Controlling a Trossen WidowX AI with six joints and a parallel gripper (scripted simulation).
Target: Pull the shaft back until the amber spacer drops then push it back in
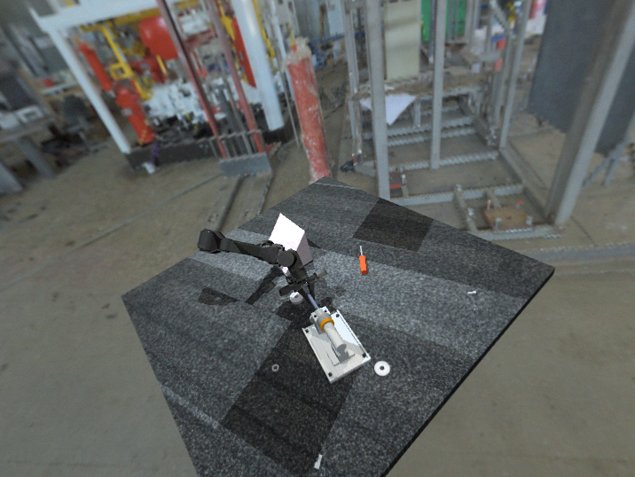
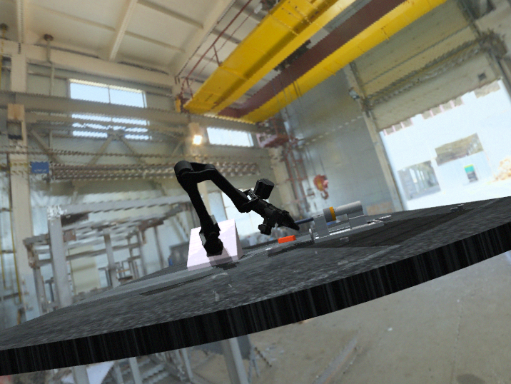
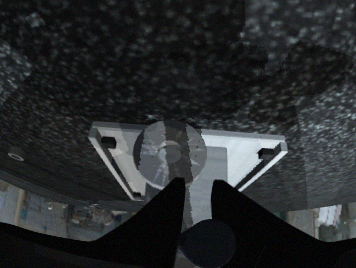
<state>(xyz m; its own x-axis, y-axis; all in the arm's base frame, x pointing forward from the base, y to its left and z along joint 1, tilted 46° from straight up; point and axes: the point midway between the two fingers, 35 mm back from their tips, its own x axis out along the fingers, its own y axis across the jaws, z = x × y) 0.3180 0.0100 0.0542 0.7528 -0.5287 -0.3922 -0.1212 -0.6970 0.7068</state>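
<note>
Now: gripper tip 5 cm short of the thin dark blue shaft, 2 cm below it and 1 cm to the left of it. Round my gripper tip: amber spacer (13 cm ahead, 2 cm to the right, 1 cm above); white block (17 cm ahead, 2 cm to the right, 1 cm below); grey round piece (11 cm behind, 5 cm below, 2 cm to the right).
</note>
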